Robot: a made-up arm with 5 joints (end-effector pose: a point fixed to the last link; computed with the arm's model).
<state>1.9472 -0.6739 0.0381 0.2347 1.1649</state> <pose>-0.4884 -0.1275 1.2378 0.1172 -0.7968 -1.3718</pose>
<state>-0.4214 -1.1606 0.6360 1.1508 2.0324</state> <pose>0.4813 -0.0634 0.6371 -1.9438 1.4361 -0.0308</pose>
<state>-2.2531 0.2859 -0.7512 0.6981 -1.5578</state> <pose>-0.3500 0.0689 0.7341 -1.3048 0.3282 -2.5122</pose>
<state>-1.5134 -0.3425 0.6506 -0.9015 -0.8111</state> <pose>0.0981 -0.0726 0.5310 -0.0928 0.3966 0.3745</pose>
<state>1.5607 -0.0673 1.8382 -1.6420 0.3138</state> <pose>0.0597 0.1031 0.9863 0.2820 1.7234 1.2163</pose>
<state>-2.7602 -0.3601 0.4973 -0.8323 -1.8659</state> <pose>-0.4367 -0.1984 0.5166 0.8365 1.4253 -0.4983</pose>
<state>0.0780 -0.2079 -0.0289 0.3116 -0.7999</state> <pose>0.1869 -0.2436 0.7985 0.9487 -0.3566 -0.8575</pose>
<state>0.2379 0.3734 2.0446 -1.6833 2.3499</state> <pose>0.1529 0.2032 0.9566 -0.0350 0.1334 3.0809</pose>
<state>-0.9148 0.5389 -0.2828 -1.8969 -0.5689</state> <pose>0.2800 0.0081 0.5847 -0.3639 0.4903 0.0726</pose>
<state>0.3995 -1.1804 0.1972 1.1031 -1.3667</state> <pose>0.1491 -0.2790 0.9517 1.2510 -1.2212 -0.4332</pose>
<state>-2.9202 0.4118 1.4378 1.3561 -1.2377</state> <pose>-0.6557 0.0121 0.8954 0.4357 0.8608 -2.6670</pose>
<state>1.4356 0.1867 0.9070 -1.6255 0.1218</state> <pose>-0.1501 0.1742 1.0221 -0.6301 -2.4094 -1.6851</pose>
